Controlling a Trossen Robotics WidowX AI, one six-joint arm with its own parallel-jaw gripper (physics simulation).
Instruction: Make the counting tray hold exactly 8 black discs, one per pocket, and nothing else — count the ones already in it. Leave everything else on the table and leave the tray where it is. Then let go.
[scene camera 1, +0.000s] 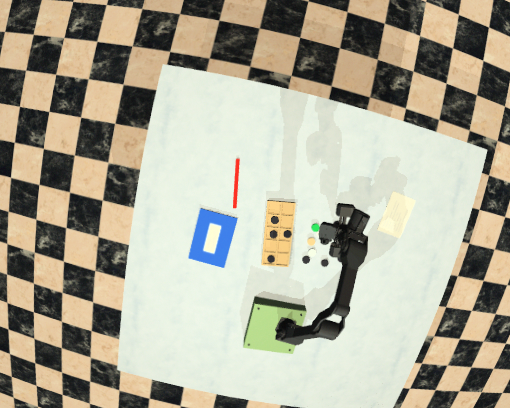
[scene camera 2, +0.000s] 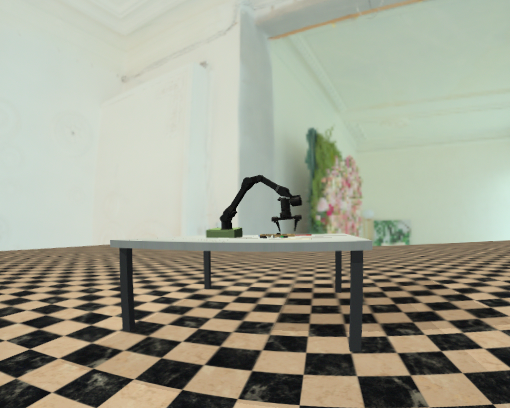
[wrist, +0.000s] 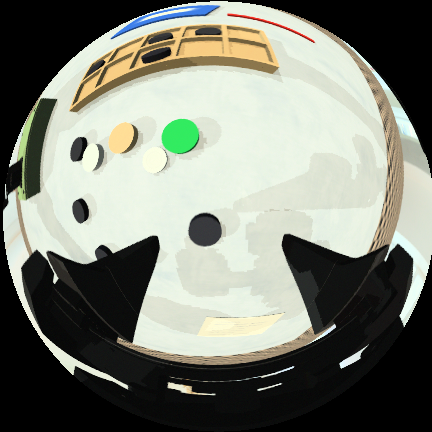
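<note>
The wooden tray (scene camera 1: 283, 258) (wrist: 200, 61) has two columns of pockets. Black discs sit in separate pockets: one (scene camera 1: 274, 220) (wrist: 207, 31), a side-by-side pair (scene camera 1: 273, 234) (scene camera 1: 287, 234), and one (scene camera 1: 271, 259) near the green base. The other pockets look empty. Loose black discs lie on the table: one (scene camera 1: 306, 259) (wrist: 78, 149), another (scene camera 1: 324, 262) (wrist: 80, 210), and one (wrist: 102, 251) partly hidden behind a finger. My gripper (scene camera 2: 287, 229) (wrist: 221, 241) is open and empty above the table; a further black disc (wrist: 205, 229) shows between its fingertips in the wrist view. The arm hides it in scene camera 1.
A green disc (scene camera 1: 315, 227) (wrist: 180, 136), a tan disc (scene camera 1: 311, 241) (wrist: 121, 137) and white discs (wrist: 91, 157) (wrist: 155, 160) lie beside the tray. A blue frame (scene camera 1: 196, 245), a red stick (scene camera 1: 236, 182), a cream sheet (scene camera 1: 397, 215) and the arm's green base (scene camera 1: 262, 330) are also there.
</note>
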